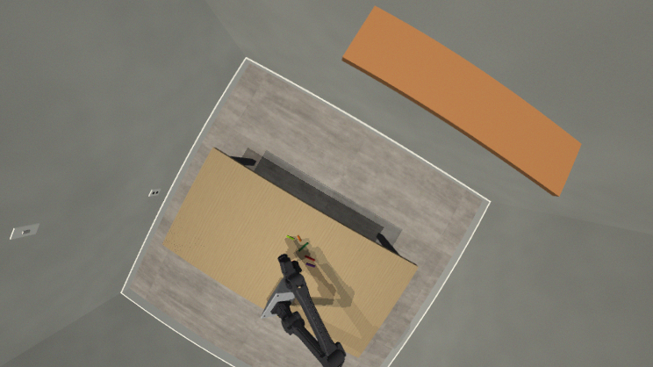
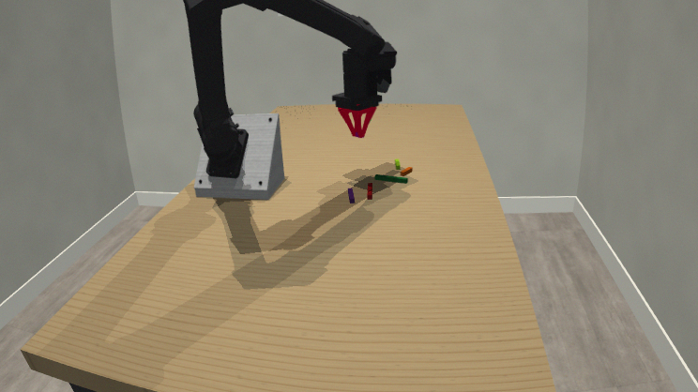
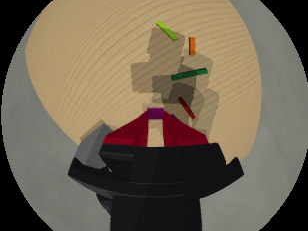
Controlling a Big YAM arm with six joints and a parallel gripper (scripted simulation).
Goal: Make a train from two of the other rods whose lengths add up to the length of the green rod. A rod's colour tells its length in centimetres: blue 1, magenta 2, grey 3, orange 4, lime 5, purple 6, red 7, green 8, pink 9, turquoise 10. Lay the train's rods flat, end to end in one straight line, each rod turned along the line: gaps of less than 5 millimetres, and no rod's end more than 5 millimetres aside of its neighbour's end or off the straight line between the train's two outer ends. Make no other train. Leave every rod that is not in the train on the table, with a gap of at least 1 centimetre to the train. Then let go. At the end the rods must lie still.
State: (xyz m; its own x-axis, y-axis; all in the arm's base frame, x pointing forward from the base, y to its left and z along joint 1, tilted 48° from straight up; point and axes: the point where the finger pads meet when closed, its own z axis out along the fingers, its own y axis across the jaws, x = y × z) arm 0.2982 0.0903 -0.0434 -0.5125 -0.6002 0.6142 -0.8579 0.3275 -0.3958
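My hand is 11 cm above the lime rod, 10 cm to the right of it and 8 cm short of it. Round my hand: red rod (11 cm below, 8 cm to the right, 4 cm ahead); magenta rod (1 cm below); green rod (11 cm below, 8 cm ahead, 1 cm to the right).
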